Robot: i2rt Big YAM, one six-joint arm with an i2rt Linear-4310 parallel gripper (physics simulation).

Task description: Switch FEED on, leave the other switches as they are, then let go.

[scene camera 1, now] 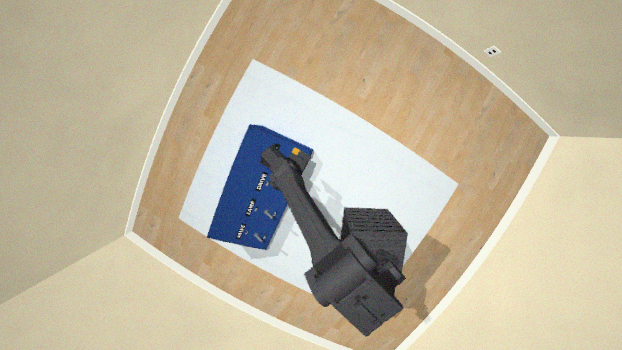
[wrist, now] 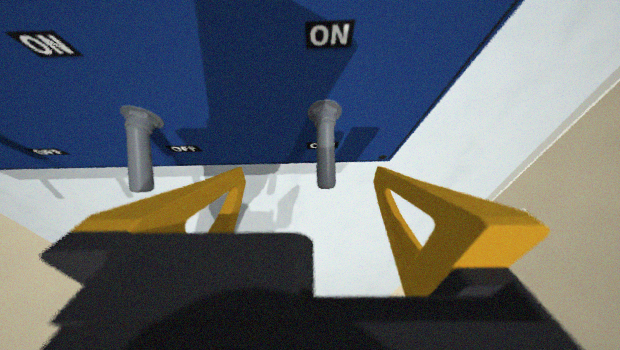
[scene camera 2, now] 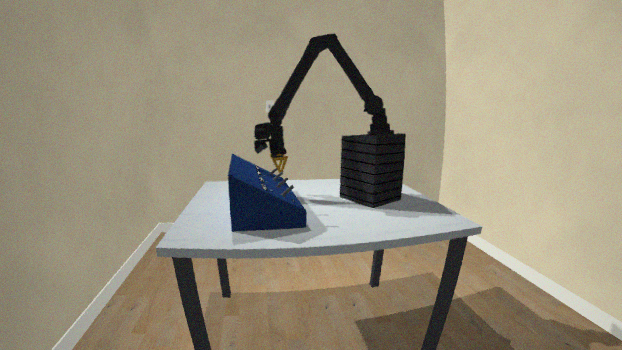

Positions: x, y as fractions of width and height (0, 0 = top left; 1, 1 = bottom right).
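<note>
There's my gripper (wrist: 0.50, 0.50), and I can see a feed lever (wrist: 0.53, 0.49) as well as a drive lever (wrist: 0.23, 0.48).
</note>
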